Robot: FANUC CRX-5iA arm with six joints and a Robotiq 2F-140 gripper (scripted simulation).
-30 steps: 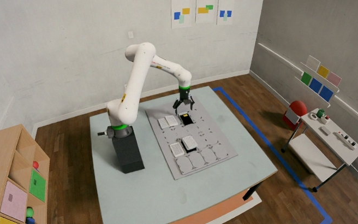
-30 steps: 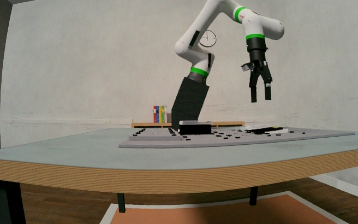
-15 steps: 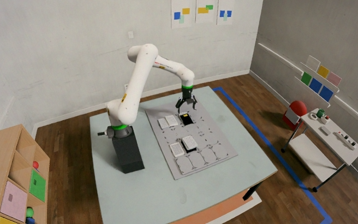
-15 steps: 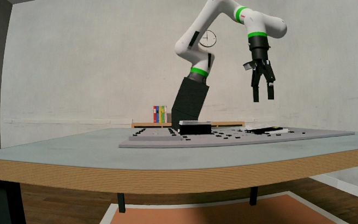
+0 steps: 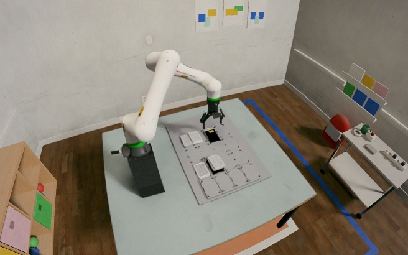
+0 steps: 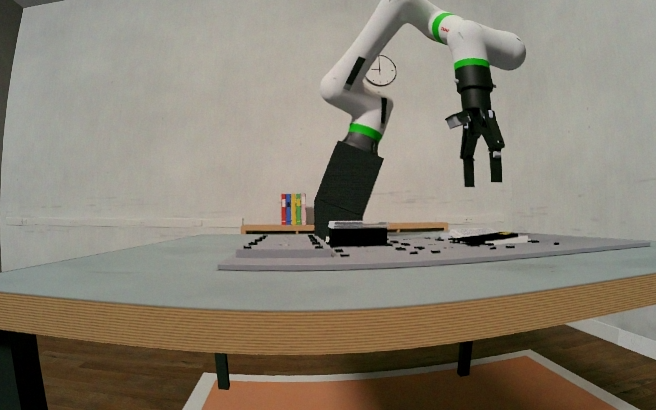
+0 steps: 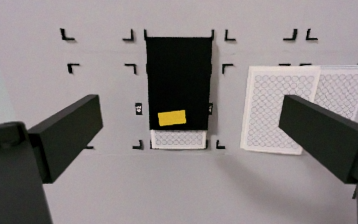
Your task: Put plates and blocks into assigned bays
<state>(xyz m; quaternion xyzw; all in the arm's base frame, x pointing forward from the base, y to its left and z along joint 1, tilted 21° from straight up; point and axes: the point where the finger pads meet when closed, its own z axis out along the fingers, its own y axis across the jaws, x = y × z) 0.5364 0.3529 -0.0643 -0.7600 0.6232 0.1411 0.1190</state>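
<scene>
My gripper is now 10 mm short of the lid, 10 mm to the right of it and 130 mm above it. From my hand the other things lie so: white plate (210 mm behind, 10 mm to the left, 140 mm below); black deep-well block (40 mm behind, 300 mm to the right, 120 mm below).
</scene>
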